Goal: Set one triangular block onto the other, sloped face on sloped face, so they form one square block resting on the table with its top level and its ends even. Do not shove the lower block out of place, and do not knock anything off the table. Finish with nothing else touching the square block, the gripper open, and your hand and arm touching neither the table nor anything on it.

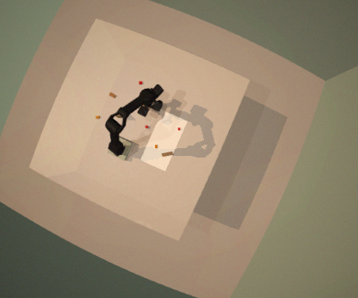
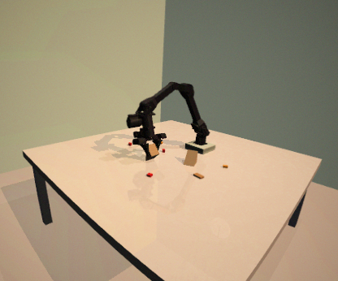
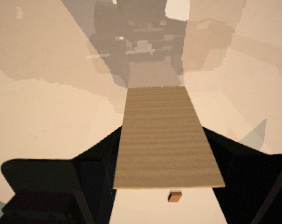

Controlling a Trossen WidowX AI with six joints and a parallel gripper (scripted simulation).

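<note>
Right now my gripper tip is 10 mm below the wooden triangular block. Also, from my gripper tip: brown piece 270 mm to the left, 60 mm behind, 30 mm below.
</note>
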